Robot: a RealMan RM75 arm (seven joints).
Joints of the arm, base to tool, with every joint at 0 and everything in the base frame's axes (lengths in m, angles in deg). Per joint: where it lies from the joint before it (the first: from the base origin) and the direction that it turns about. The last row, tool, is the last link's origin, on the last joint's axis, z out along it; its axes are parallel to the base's.
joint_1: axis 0 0 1 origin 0 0 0.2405
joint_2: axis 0 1 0 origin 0 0 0
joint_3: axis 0 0 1 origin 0 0 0.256
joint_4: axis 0 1 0 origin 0 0 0
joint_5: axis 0 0 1 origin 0 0 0.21
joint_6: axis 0 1 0 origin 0 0 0
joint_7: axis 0 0 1 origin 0 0 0.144
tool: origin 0 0 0
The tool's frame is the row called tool.
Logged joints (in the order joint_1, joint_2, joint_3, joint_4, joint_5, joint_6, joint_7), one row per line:
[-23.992 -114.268 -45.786 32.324 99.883 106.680 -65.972]
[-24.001 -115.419 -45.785 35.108 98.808 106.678 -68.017]
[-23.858 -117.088 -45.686 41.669 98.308 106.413 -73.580]
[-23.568 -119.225 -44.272 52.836 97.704 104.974 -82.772]
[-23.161 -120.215 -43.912 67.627 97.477 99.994 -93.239]
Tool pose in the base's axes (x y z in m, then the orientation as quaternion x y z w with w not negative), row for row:
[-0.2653 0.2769 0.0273 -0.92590 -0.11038 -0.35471 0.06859]
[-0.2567 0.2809 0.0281 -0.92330 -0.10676 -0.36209 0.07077]
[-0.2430 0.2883 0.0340 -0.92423 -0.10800 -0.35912 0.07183]
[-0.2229 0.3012 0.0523 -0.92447 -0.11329 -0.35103 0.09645]
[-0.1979 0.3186 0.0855 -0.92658 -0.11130 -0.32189 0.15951]
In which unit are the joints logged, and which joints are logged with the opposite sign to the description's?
The joints are logged in degrees. Opposite sign: joint_3.
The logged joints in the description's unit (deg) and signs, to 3 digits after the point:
[-23.992 -114.268 45.786 32.324 99.883 106.680 -65.972]
[-24.001 -115.419 45.785 35.108 98.808 106.678 -68.017]
[-23.858 -117.088 45.686 41.669 98.308 106.413 -73.580]
[-23.568 -119.225 44.272 52.836 97.704 104.974 -82.772]
[-23.161 -120.215 43.912 67.627 97.477 99.994 -93.239]

